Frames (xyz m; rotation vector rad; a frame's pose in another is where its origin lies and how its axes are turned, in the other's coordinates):
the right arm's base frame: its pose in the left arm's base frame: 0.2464 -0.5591 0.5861 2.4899 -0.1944 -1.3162
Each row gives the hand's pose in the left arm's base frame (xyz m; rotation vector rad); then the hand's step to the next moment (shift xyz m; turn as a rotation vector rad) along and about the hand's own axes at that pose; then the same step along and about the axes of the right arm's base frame.
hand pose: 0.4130 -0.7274 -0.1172 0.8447 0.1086 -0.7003
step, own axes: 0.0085 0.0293 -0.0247 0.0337 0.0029 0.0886
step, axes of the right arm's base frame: 0.0098 -0.0245 -0.0291 -0.0107 0.0923 -0.0188
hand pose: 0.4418 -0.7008 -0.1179 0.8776 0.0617 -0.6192
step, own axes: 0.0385 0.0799 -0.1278 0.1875 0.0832 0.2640
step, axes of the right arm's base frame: 0.0562 -0.1170 -0.0857 0.0124 0.2932 -0.1602
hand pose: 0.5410 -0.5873 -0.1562 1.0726 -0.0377 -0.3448
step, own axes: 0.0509 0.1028 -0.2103 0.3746 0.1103 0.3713
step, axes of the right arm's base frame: 0.0257 -0.1997 -0.1298 0.1016 0.4415 -0.2916
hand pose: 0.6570 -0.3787 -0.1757 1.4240 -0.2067 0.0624
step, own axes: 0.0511 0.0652 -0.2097 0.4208 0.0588 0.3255
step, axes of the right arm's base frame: -0.0566 -0.1826 -0.1195 0.1633 0.3951 -0.3220
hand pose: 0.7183 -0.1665 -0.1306 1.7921 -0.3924 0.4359
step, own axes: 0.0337 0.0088 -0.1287 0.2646 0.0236 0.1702
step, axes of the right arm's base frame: -0.0668 -0.0948 -0.0658 0.0972 0.2130 -0.2114
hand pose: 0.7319 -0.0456 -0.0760 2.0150 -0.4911 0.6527
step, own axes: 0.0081 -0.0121 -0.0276 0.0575 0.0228 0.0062
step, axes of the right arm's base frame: -0.0110 -0.0243 -0.0161 -0.0131 0.0371 -0.0481
